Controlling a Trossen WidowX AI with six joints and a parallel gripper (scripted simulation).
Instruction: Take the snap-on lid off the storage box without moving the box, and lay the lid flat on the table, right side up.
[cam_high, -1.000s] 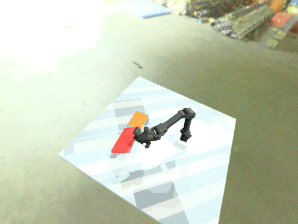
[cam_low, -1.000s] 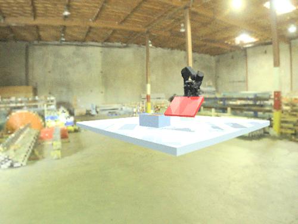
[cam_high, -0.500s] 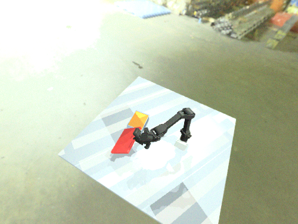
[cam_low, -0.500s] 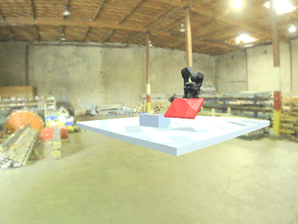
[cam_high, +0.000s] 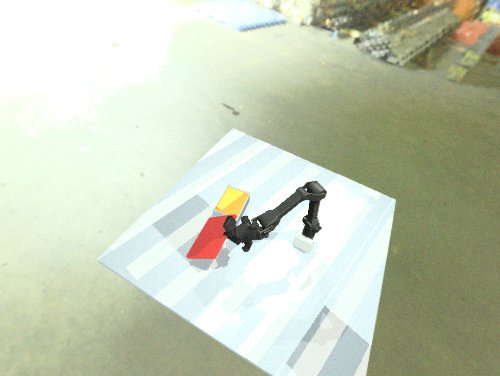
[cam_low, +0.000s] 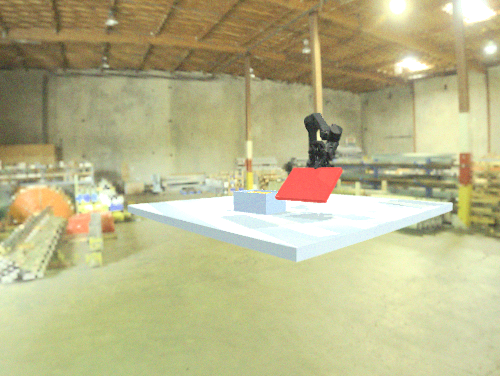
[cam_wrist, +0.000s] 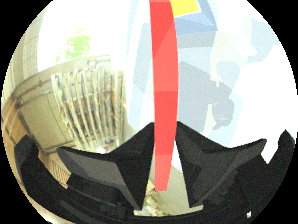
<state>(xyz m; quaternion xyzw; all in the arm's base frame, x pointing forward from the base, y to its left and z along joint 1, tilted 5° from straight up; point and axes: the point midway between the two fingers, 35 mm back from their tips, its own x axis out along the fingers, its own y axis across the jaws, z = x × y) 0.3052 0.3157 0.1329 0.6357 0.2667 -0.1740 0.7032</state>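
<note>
Now: the red lid 60 mm ahead of my gripper tip, 50 mm below it and 10 mm to the left of it. Round my gripper tip: storage box (260 mm to the right, 140 mm below, 110 mm ahead).
</note>
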